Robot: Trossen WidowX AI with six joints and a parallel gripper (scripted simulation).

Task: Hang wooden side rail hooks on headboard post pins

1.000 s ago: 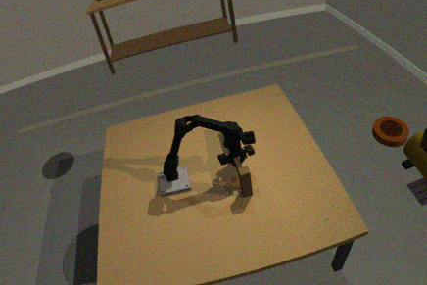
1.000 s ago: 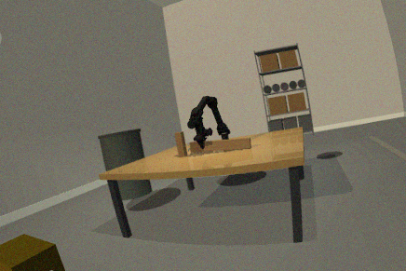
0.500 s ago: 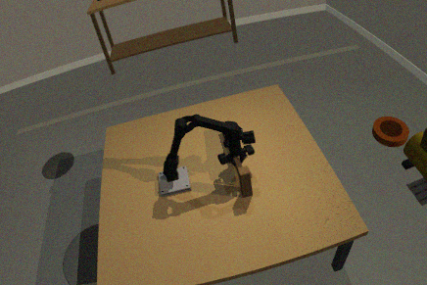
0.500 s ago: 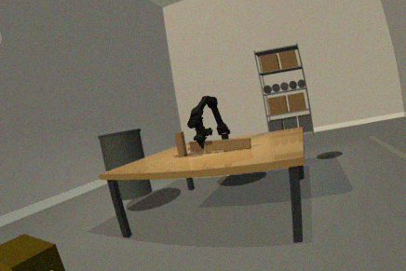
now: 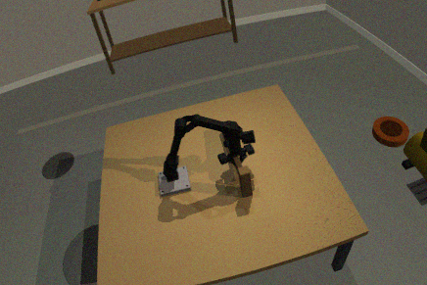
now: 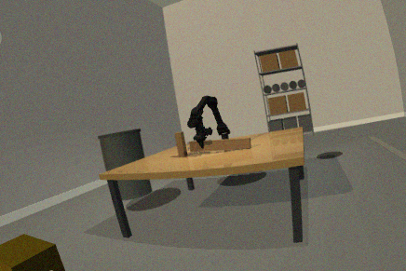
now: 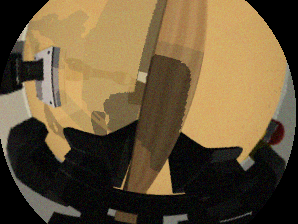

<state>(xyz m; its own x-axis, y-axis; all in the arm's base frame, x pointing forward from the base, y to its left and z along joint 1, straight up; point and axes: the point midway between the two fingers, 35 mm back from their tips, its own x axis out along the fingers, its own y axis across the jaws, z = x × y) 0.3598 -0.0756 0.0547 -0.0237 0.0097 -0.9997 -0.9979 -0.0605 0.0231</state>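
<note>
Now: gripper tip 1 cm past the wooden headboard post, 16 cm to the left of it and 4 cm below it.
</note>
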